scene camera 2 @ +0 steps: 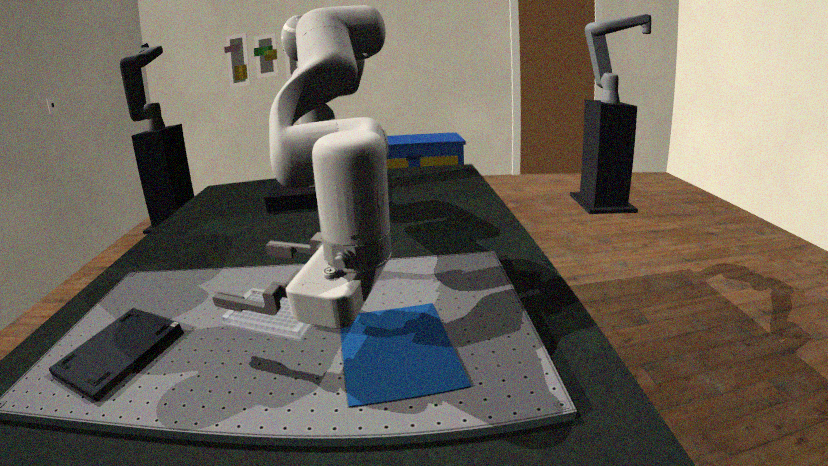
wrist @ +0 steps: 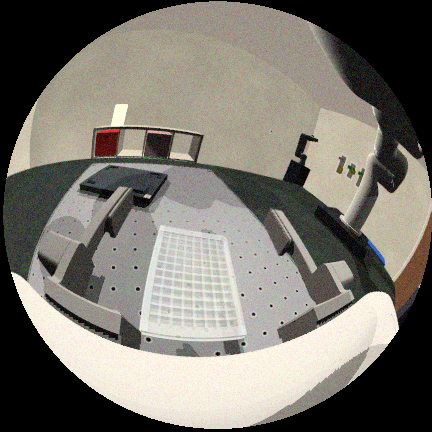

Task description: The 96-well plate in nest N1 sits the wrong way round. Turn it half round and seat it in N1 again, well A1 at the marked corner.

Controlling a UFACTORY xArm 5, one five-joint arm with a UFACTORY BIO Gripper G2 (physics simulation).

Labels:
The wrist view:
my gripper: 201,205
white 96-well plate: 190,294

